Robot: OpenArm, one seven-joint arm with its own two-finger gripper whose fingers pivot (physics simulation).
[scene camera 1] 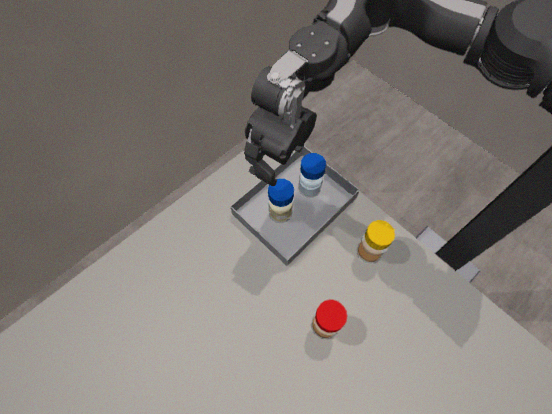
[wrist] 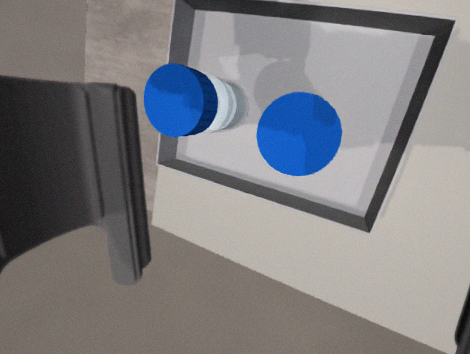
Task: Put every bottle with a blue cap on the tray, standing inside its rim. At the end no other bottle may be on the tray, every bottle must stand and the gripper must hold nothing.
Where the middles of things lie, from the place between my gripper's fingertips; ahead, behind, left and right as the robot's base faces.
Now: hand 11 cm past the blue-capped bottle (scene camera 1: 313,165) and 16 cm above it. Round my hand: red-capped bottle (scene camera 1: 330,316) (9 cm ahead, 25 cm to the left, 16 cm below); yellow-capped bottle (scene camera 1: 379,235) (9 cm behind, 21 cm to the left, 16 cm below); grey tray (scene camera 1: 310,216) (5 cm behind, 1 cm to the left, 19 cm below).
